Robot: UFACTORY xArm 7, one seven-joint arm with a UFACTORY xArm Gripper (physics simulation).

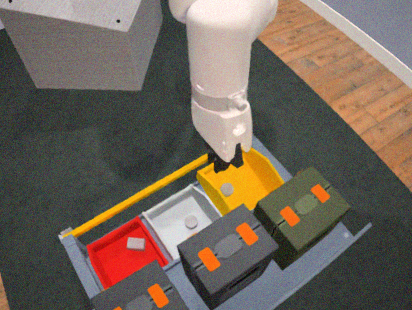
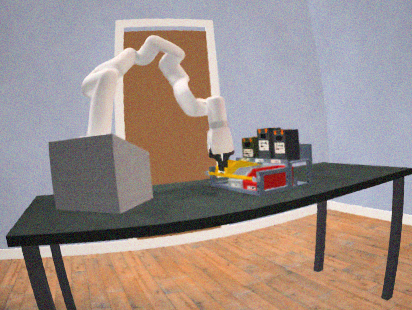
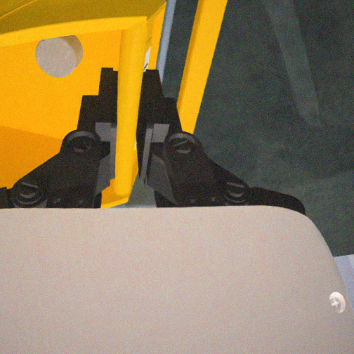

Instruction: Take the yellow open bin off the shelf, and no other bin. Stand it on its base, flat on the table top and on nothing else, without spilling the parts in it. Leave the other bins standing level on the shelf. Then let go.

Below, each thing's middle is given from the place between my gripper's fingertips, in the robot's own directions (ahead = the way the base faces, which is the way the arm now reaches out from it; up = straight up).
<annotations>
Right now my hand is 7 cm short of the yellow open bin [image 1: 257, 177] and 2 cm to the right of it. Round my hand: yellow bar [image 1: 189, 167] (2 cm behind, 11 cm to the right, 1 cm below); red bin [image 1: 112, 261] (10 cm ahead, 20 cm to the right, 3 cm below); white bin [image 1: 166, 219] (8 cm ahead, 9 cm to the right, 3 cm below).
</annotations>
